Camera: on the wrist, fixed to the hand. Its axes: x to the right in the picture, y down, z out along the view.
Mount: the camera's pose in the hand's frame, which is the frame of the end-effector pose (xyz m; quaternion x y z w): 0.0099 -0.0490 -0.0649 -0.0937 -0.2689 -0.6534 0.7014
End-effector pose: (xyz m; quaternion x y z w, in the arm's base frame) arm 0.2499 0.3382 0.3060 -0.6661 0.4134 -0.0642 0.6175
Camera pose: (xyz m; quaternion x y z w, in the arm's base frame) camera 0.2408 0.2769 0.3596 -0.8124 -0.3053 -0.2307 0.4399
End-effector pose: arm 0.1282 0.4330 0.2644 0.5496 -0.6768 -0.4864 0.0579
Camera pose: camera 0.1978 0.3903 0.2583 -0.6915 0.0856 0.5902 0.4077
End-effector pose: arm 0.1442 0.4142 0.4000 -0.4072 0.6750 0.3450 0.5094
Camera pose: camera 0.1605 0.3340 0.4037 -0.6816 0.0381 0.0819 0.7261
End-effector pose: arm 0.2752 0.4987 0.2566 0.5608 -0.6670 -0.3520 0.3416
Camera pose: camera 0.3539 0.4773 0.2491 -0.7025 0.1603 0.6834 0.1172
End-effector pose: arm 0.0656 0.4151 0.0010 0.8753 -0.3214 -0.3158 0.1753
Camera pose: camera 0.1368 0.4510 0.0196 -0.7226 -0.3290 0.6016 0.0878
